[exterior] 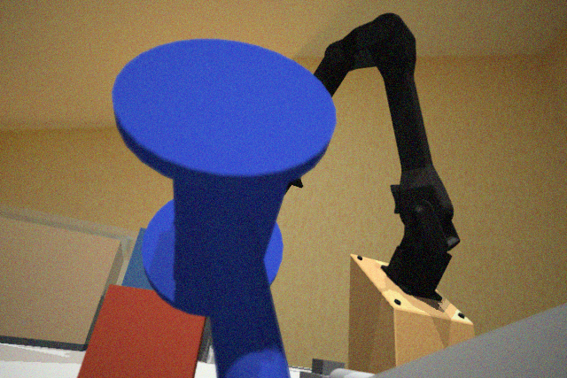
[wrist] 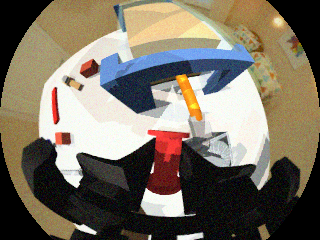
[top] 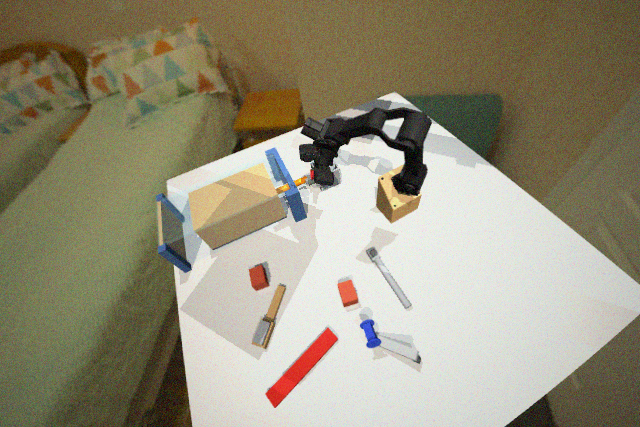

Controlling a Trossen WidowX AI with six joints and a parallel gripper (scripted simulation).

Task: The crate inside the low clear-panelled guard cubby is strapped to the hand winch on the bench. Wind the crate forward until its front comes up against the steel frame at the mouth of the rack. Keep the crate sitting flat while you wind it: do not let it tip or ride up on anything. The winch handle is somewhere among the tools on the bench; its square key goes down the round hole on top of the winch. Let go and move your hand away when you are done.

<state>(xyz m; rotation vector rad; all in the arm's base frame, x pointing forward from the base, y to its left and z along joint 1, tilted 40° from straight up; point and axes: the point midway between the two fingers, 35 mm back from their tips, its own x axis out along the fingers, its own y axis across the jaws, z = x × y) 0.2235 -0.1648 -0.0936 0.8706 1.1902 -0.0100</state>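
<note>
The grey crank arm is 4 cm behind my gripper tip, 2 cm to the right of it and 3 cm below it. Round my gripper tip: winch drum (8 cm behind, 7 cm to the right, 10 cm below); mouth frame (8 cm ahead, 8 cm to the right, 3 cm below); red grip (1 cm behind, 1 cm to the left).
</note>
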